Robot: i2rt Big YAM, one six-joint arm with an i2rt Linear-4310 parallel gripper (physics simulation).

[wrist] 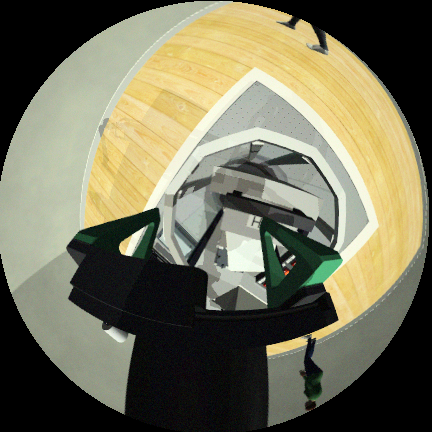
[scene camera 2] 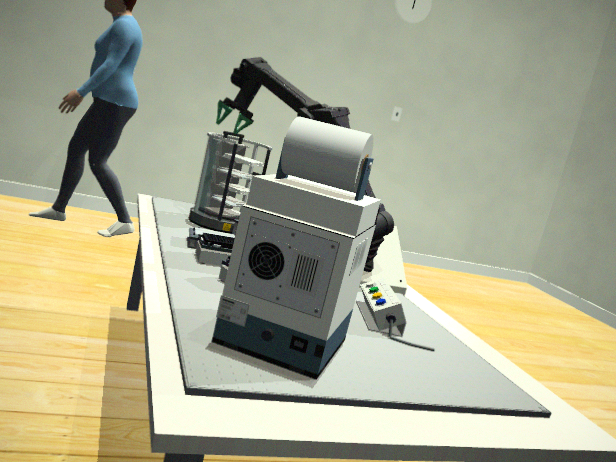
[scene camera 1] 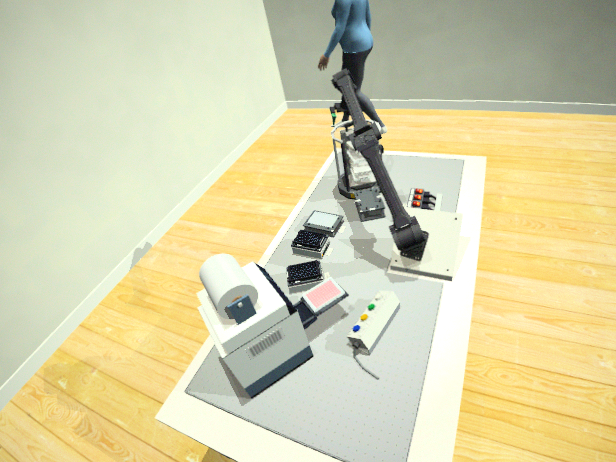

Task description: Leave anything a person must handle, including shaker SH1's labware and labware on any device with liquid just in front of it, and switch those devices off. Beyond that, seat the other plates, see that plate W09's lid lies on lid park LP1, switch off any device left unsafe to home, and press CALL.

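Places are measured from the arm's base along level axes (x down, y left, z ahead), in millimetres.
Pixels of known places: gripper, fingertip midpoint: (wrist: 209, 217) (scene camera 2: 226, 129) (scene camera 1: 342, 124); arm's base, origin of the base link: (scene camera 1: 414, 244).
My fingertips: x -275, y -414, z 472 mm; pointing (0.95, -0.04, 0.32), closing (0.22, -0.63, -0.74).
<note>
Ahead of a thing's pixels: the offset from my fingertips to its middle. "pt": to the spot under its first point.
My gripper (scene camera 2: 228, 126) (wrist: 209, 217) is open and empty, above the round plate hotel, whose dark base {pt dz +28, dx +329, dy +82 mm} (scene camera 2: 200, 218) stands at the table's far end. White shelves and plates show inside the hotel. A pink-welled plate {dz -258, dx +236, dy +789 mm} (scene camera 1: 324, 296) sits on the dark tray of the large white device (scene camera 1: 270, 345) (scene camera 2: 300, 220). Two black plates {dz -102, dx +295, dy +680 mm} (scene camera 1: 305, 271) {dz -31, dx +295, dy +505 mm} (scene camera 1: 311, 240) sit on low devices. A pale-topped flat unit {dz -13, dx +318, dy +347 mm} (scene camera 1: 324, 220) lies beyond them. A grey device {dz -177, dx +319, dy +167 mm} (scene camera 1: 370, 204) stands by the hotel. Red-orange rocker switches {pt dz -391, dx +310, dy +71 mm} (scene camera 1: 418, 197) and a button box {dz -437, dx +315, dy +772 mm} (scene camera 1: 374, 322) (scene camera 2: 387, 305) show. Device labels are unreadable.
A person in blue (scene camera 1: 356, 30) (scene camera 2: 116, 70) is beyond the hotel end of the table. Another person in green (wrist: 313, 385) shows at the wrist view's bottom. A white paper roll {dz -132, dx -41, dy +1034 mm} (scene camera 1: 227, 282) (scene camera 2: 327, 152) tops the large device. The arm's base plate (scene camera 1: 447, 240) is on the table.
</note>
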